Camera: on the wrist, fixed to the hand. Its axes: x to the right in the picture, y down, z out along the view.
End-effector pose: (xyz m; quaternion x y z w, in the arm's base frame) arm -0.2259 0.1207 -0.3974 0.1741 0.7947 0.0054 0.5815
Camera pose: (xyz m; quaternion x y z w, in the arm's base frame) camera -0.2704 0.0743 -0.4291 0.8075 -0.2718 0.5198 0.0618
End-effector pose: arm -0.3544 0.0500 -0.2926 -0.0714 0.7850 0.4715 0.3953
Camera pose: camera -0.3552 0.0058 -0.3490 -0.8551 -0.0150 -0.3483 0.3836
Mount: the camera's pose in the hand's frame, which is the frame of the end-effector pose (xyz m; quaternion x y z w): 0.0278 -0.0623 -0.0220 -0.0443 0.1210 -0.9910 0.0367
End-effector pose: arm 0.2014 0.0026 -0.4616 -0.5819 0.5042 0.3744 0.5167
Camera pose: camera 0.2661 -0.0271 -0.4702 -0.5892 -0.5122 -0.5464 0.3032
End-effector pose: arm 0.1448 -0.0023 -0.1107 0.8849 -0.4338 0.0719 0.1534
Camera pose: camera 0.2112 0.0202 -0.0958 0.4469 0.8764 -0.0615 0.1686
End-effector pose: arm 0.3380 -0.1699 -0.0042 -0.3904 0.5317 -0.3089 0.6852
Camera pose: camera 0.3229 -0.2292 0.0332 0.5342 0.2708 0.7140 0.3626
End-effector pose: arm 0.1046 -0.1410 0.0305 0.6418 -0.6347 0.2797 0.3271
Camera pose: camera 0.1690 -0.1427 0.0618 0.6042 0.6399 -0.2643 0.3944
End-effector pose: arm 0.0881 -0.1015 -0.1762 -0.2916 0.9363 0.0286 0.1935
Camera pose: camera 0.0942 -0.1716 -0.1627 0.9506 0.2325 0.1845 0.0908
